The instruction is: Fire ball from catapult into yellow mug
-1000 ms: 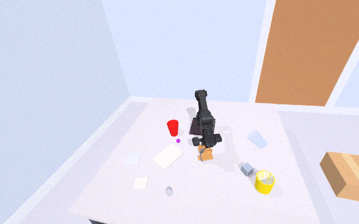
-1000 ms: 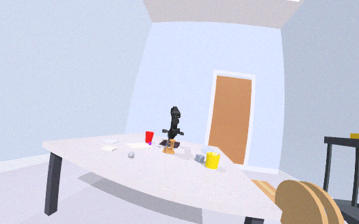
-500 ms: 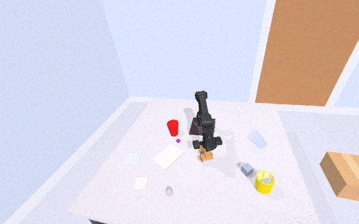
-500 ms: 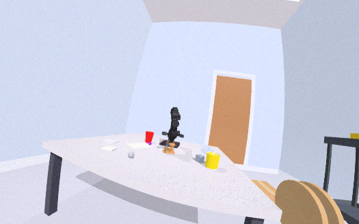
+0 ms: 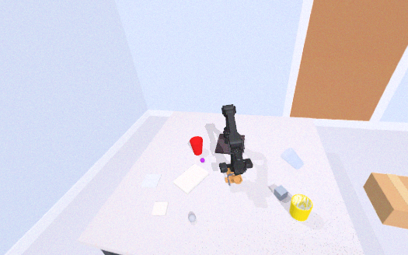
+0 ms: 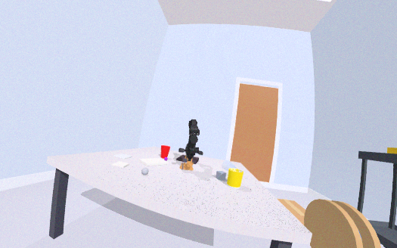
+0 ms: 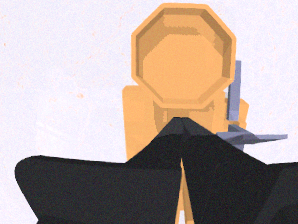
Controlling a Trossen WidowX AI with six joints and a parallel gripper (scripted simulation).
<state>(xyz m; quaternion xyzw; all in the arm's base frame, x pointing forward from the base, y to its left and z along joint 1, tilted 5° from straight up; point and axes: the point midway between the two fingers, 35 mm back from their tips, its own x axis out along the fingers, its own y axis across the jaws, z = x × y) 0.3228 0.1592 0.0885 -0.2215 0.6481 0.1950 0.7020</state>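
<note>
Now: the wooden catapult 2 cm to the right of my gripper tip, 2 cm behind it and 1 cm below it. The rest, counted from my gripper tip: purple ball (27 cm to the right, 8 cm behind, 4 cm below); then grey cube (26 cm to the left, 4 cm below); then white slab (27 cm to the right, 8 cm ahead, 5 cm below).
</note>
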